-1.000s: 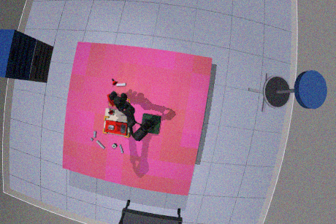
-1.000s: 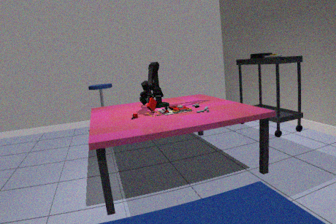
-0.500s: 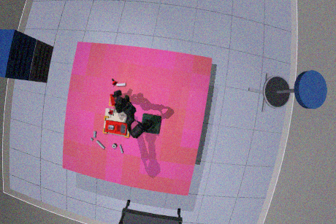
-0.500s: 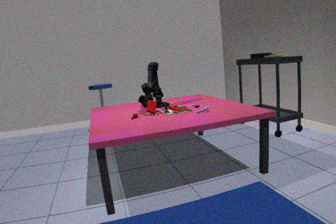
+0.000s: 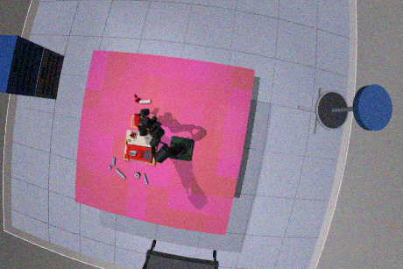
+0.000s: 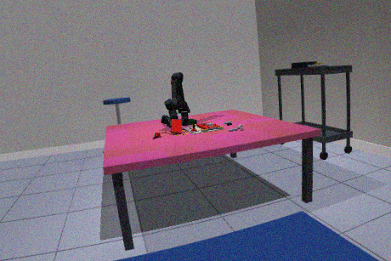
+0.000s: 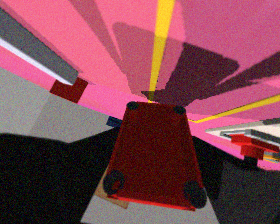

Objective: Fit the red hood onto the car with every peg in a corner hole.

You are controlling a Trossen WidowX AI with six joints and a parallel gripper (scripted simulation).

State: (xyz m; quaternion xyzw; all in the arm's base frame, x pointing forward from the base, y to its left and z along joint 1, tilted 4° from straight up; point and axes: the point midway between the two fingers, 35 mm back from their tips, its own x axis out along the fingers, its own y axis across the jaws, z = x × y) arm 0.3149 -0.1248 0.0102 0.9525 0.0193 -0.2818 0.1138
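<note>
Right now my gripper tip is 10 mm below the red hood. The rest, counted from my gripper tip: grey engine block: 20 mm behind, 250 mm to the left, 20 mm below.
</note>
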